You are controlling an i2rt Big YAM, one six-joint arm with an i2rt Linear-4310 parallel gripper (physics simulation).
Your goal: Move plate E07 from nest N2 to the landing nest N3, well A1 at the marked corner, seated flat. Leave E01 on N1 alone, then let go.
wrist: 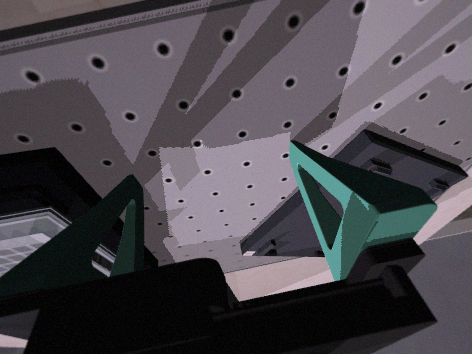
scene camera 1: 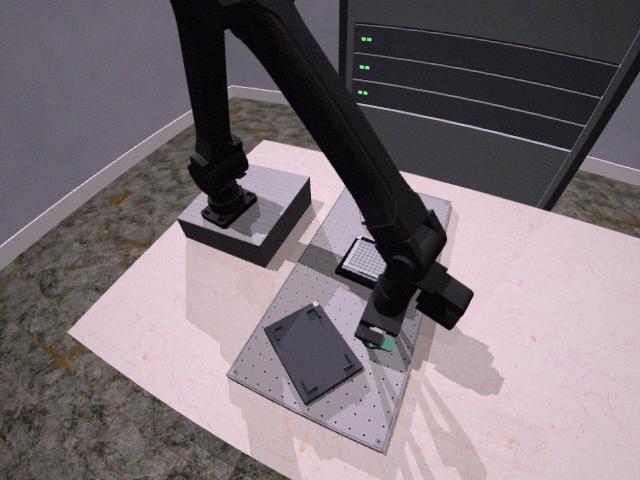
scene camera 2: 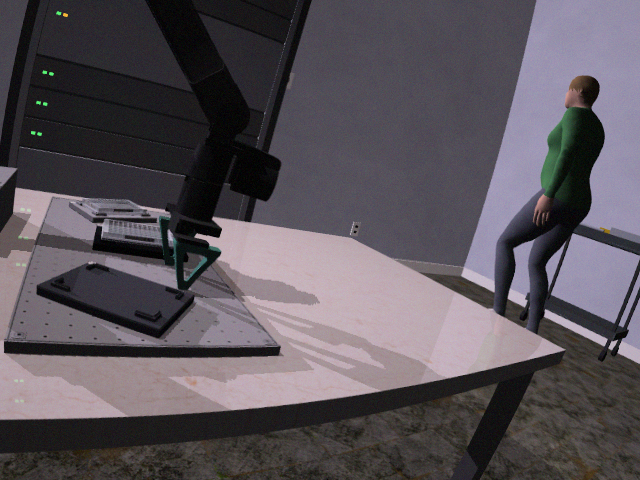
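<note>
A clear-lidded plate [scene camera 1: 363, 258] [scene camera 2: 126, 230] [wrist: 22, 247] sits in the black middle nest [scene camera 1: 354, 279] [scene camera 2: 134, 250] [wrist: 45, 167]; its label is unreadable. Another plate [scene camera 2: 114, 206] lies on the grey far nest [scene camera 2: 97, 215], mostly hidden by the arm in scene camera 1. The dark near nest [scene camera 1: 312, 353] [scene camera 2: 116, 299] [wrist: 282, 225] holds no plate; it stands turned, with corner brackets and a white mark [scene camera 1: 315, 303] [scene camera 2: 92, 264] [wrist: 250, 253] at one corner. My gripper [scene camera 1: 378, 343] [scene camera 2: 176, 274] [wrist: 213, 165] is open and empty, above the board beside the near nest, tips pointing down.
The perforated board [scene camera 1: 248, 356] [scene camera 2: 222, 328] [wrist: 260, 60] carries the nests and lies on the pale table [scene camera 1: 516, 320] [scene camera 2: 330, 330]. The arm's base stands on a grey block [scene camera 1: 279, 206] [scene camera 2: 6, 196]. A rack is behind the table. A person [scene camera 2: 571, 155] stands beyond it near a cart.
</note>
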